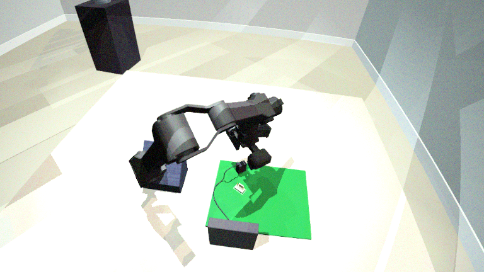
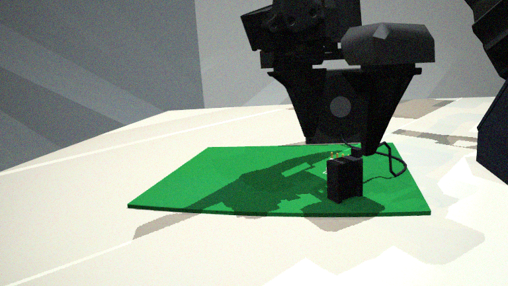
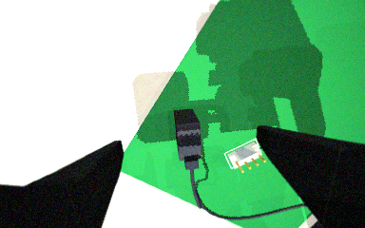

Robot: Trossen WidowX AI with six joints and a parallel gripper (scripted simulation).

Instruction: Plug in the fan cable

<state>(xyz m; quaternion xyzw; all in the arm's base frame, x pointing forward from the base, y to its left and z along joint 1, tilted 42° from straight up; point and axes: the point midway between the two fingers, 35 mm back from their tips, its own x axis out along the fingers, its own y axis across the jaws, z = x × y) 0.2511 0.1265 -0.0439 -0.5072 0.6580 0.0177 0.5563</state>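
Right now my gripper tip is 40 mm above the black plug, 10 mm to the left of it and 10 mm past it. From my gripper tip the other things lie so: green board 90 mm to the right, 80 mm ahead, 70 mm below; fan 240 mm to the right, 20 mm ahead.
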